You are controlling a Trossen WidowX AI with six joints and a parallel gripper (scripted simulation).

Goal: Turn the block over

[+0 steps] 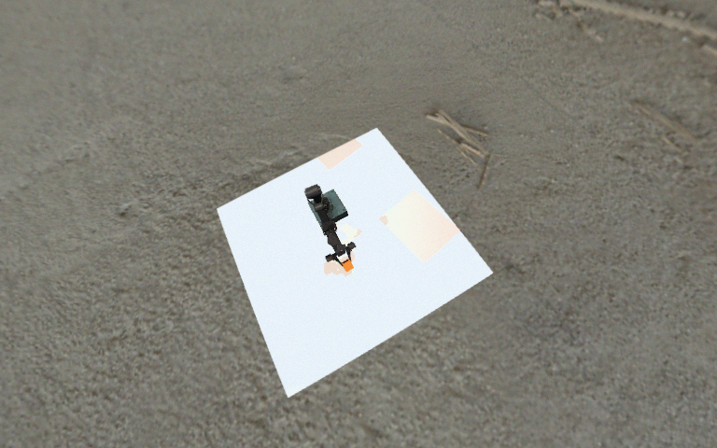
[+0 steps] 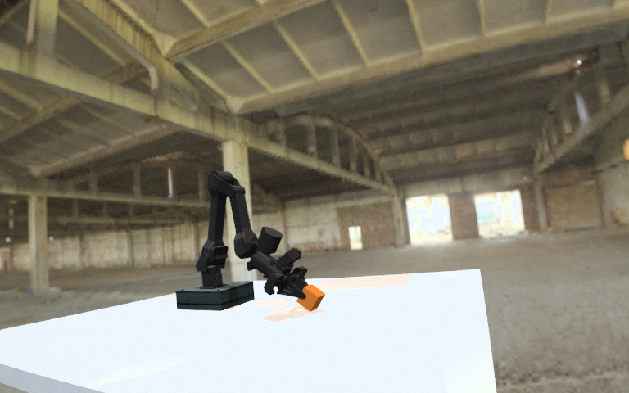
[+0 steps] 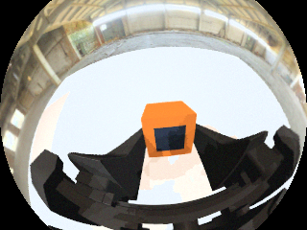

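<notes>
Now: gripper tip 1 cm past the orange block.
</notes>
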